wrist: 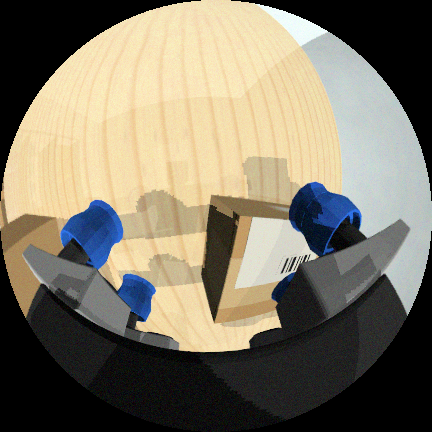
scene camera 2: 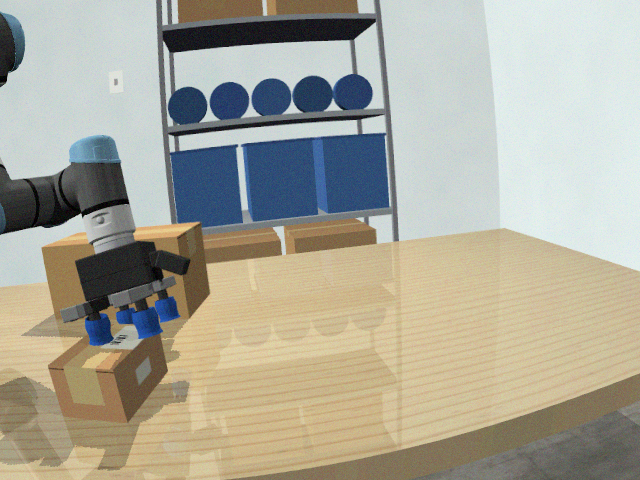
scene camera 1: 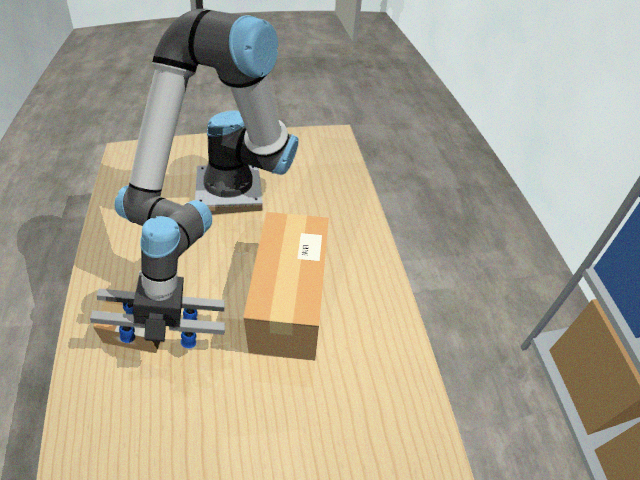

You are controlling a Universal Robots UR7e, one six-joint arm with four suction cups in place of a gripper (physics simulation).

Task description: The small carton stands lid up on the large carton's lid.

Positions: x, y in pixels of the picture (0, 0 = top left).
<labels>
large carton: wrist; scene camera 2; scene camera 1 282, 314
same spot on large carton: [wrist: 41, 231] = [scene camera 2: 182, 300]
</labels>
